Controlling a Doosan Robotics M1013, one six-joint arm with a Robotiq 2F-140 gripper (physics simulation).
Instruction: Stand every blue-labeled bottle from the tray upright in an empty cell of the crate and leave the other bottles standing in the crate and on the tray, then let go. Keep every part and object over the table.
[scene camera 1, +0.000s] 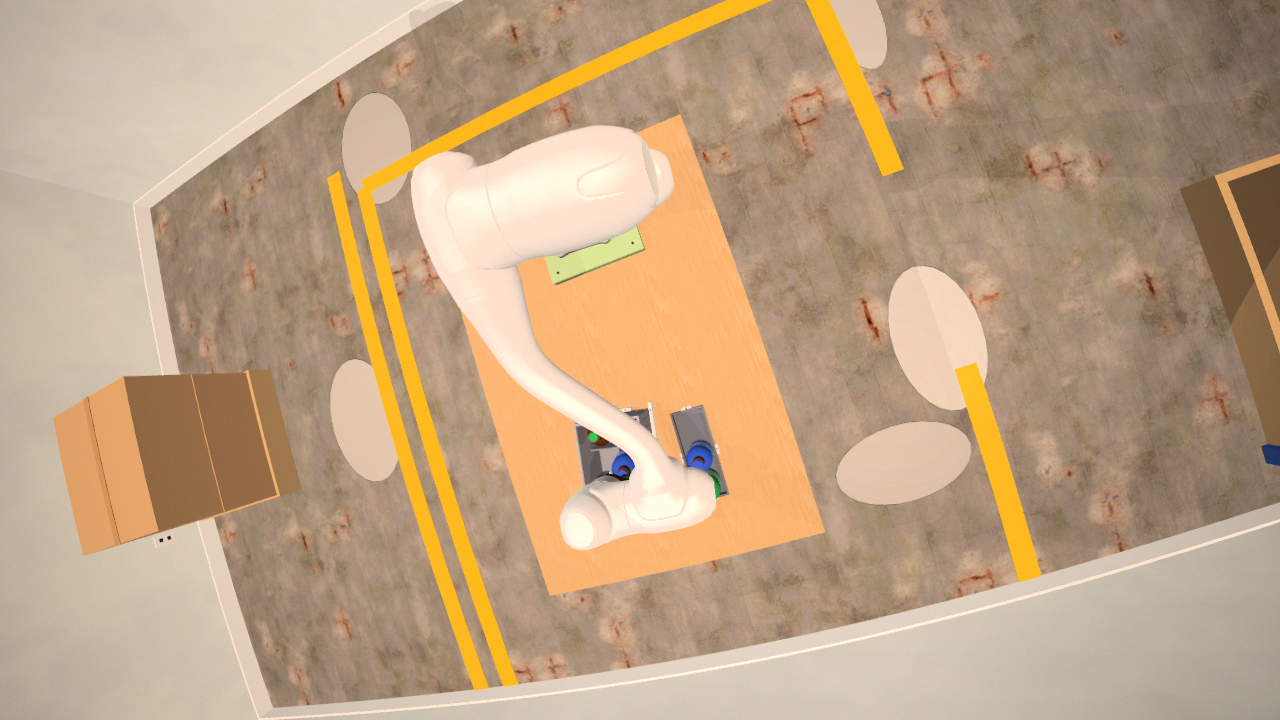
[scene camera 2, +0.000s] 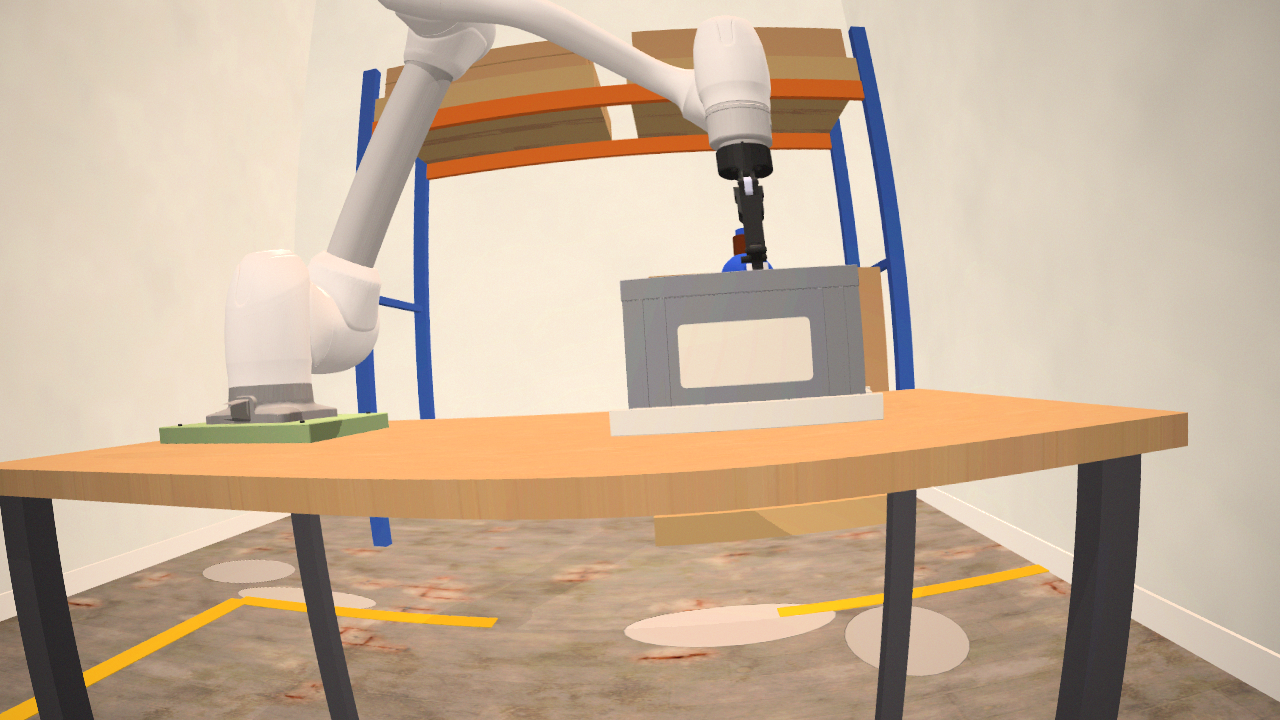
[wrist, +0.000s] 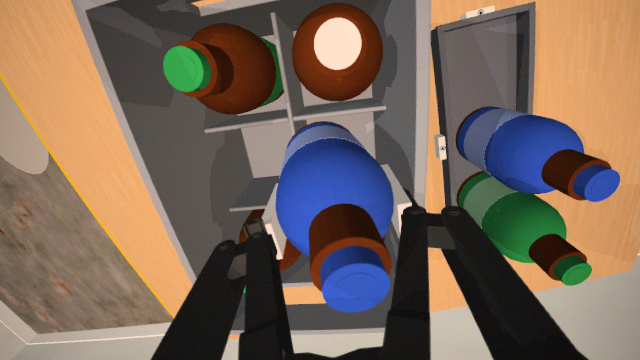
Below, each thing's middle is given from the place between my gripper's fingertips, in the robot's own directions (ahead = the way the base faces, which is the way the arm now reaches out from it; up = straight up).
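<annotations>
There is the white crate rail (scene camera 2: 861, 407), and my hand is 13 cm to the left of it, 11 cm above it and 2 cm past it.
</annotations>
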